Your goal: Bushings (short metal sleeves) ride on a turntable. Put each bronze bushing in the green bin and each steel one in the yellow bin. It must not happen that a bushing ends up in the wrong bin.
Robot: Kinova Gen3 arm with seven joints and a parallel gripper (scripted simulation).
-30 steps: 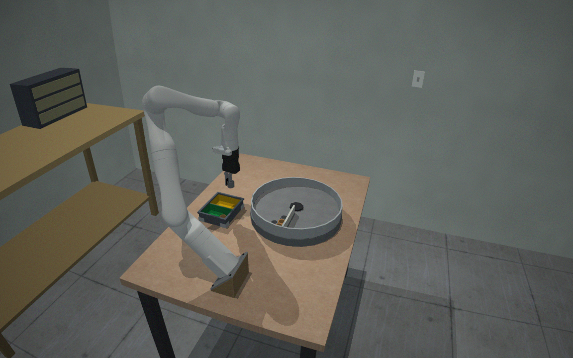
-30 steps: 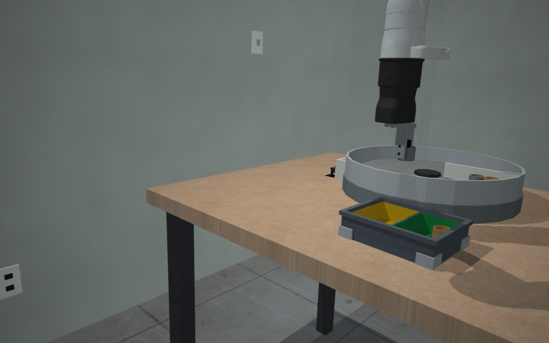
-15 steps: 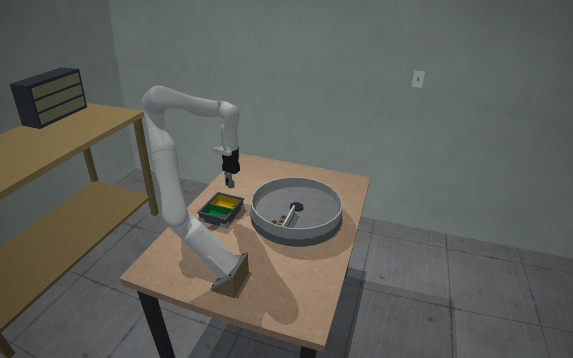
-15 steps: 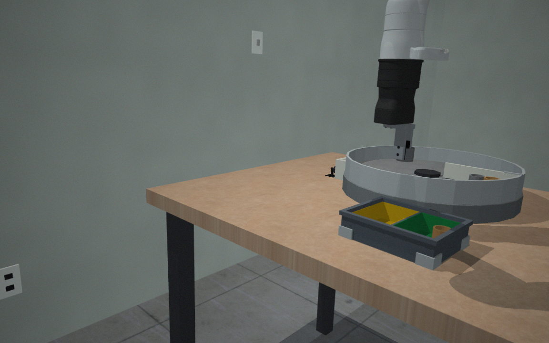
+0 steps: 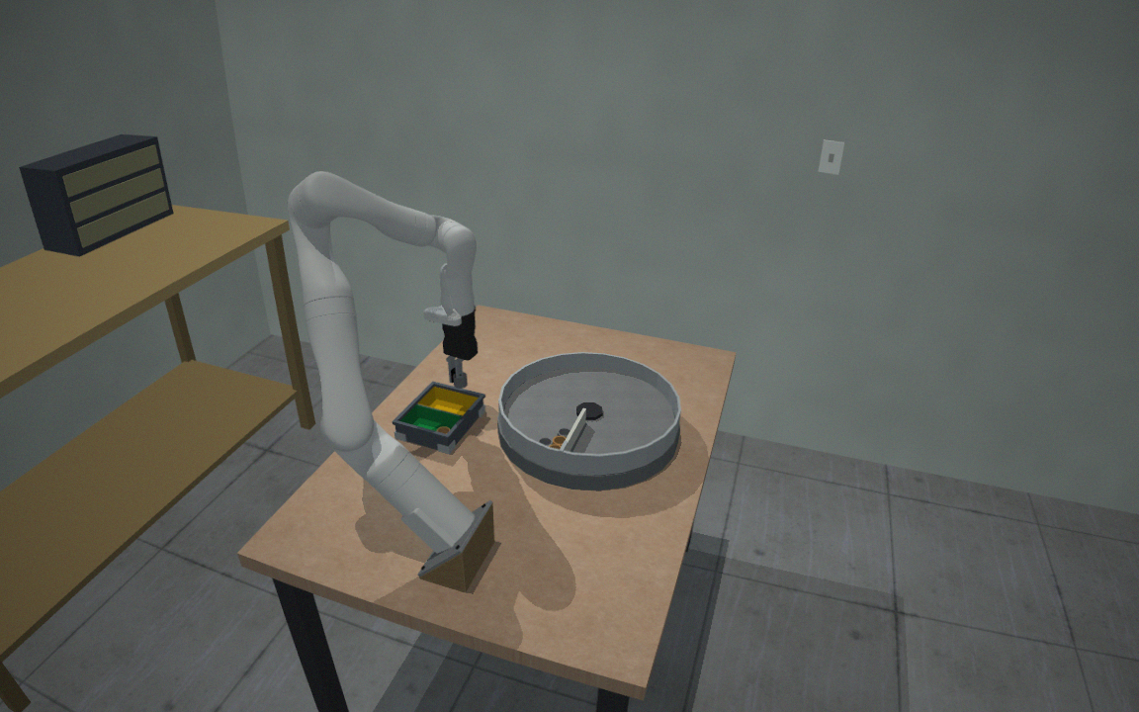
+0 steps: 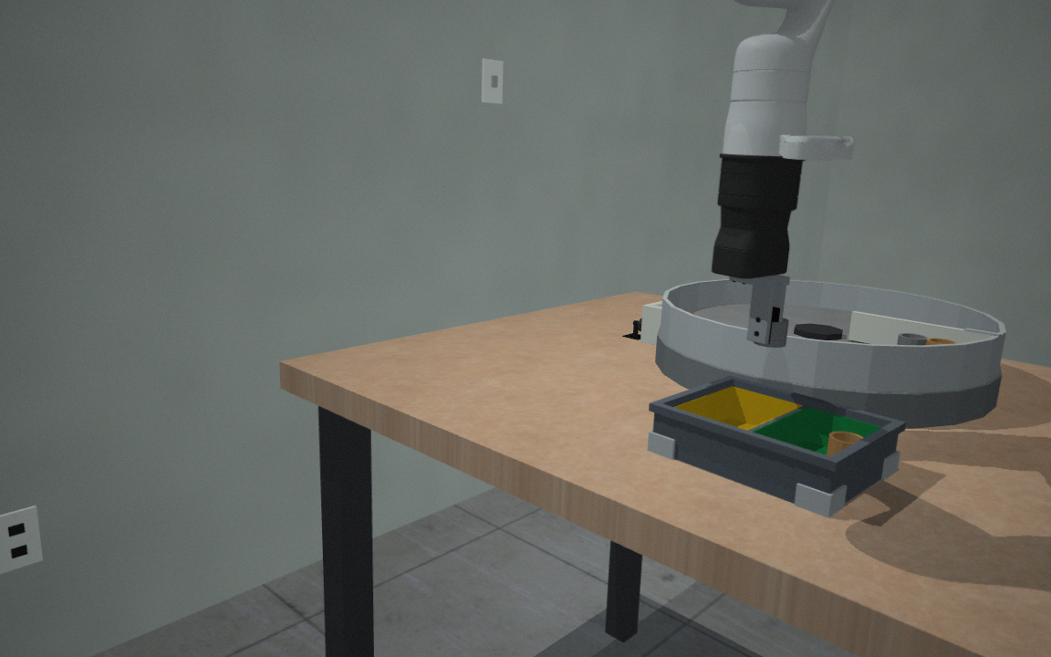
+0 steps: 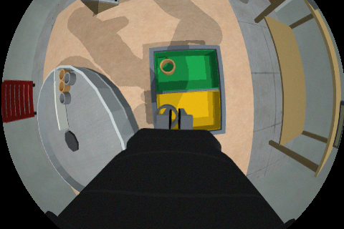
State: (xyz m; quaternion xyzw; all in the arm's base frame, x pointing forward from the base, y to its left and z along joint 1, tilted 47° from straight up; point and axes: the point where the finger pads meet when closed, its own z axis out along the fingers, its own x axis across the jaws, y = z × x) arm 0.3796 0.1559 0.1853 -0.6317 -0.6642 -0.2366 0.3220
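Right now my hand is 10 cm above the bin tray, 4 cm past it and 3 cm to the right of it. From my hand the other things lie so: grey turntable: 30 cm to the right, 11 cm ahead, 7 cm below.
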